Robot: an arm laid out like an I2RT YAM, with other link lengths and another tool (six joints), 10 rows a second.
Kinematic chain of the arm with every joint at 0, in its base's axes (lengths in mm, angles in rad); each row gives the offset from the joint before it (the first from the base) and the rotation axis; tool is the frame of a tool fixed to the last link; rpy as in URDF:
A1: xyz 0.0 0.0 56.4 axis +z
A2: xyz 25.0 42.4 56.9 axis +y
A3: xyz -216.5 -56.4 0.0 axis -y
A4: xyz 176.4 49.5 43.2 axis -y
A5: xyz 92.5 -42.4 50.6 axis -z
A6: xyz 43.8 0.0 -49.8 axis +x
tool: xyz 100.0 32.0 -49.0 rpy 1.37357 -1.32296 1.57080
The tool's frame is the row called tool.
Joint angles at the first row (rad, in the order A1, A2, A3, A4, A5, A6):
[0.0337, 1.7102, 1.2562, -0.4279, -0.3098, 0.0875]
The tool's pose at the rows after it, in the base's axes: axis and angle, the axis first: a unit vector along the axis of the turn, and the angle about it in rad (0 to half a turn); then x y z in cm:
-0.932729, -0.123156, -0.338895, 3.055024, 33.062, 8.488, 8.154
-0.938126, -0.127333, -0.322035, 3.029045, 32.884, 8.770, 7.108
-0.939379, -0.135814, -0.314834, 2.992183, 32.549, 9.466, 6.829
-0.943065, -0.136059, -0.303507, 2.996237, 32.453, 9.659, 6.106
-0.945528, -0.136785, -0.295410, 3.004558, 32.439, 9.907, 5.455
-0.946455, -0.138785, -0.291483, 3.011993, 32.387, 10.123, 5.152
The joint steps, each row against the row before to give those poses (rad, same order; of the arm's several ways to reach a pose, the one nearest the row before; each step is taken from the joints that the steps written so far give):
[0.0000, 0.0384, 0.0062, -0.0092, -0.0276, -0.0261]
[0.0001, 0.0429, 0.0046, -0.0001, -0.0244, -0.0031]
[0.0091, 0.0170, 0.0001, 0.0000, -0.0338, 0.0000]
[0.0092, 0.0230, 0.0015, 0.0000, 0.0105, 0.0046]
[0.0123, 0.0199, 0.0000, 0.0061, 0.0154, 0.0061]
[0.0108, 0.0078, 0.0000, 0.0016, 0.0122, 0.0031]

